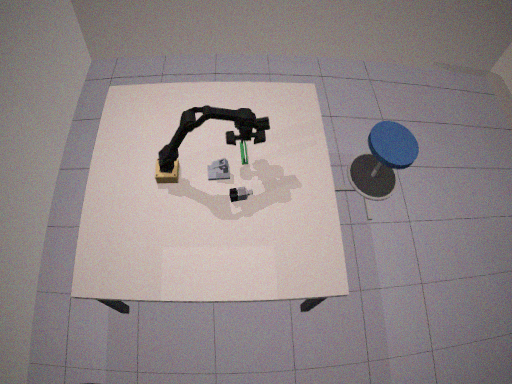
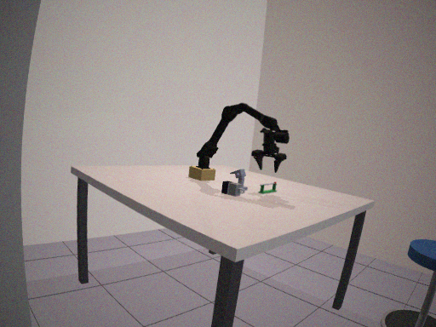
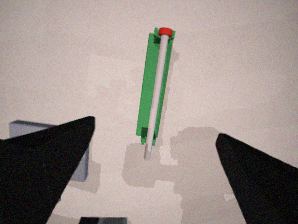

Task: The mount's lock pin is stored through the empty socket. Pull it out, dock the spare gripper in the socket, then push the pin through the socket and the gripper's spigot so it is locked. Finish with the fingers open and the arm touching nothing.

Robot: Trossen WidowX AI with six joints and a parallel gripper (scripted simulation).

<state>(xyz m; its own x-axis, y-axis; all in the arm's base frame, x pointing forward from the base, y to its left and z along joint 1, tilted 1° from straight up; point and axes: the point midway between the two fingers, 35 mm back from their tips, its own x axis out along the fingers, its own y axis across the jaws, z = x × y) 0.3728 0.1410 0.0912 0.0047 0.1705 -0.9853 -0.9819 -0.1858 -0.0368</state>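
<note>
Right now my gripper tip is 1 cm short of the spare gripper, 23 cm to the left of it and 9 cm above it. Round my gripper tip: green cradle 2 cm to the left, 9 cm below; socket 11 cm behind, 11 cm to the right, 6 cm below.
</note>
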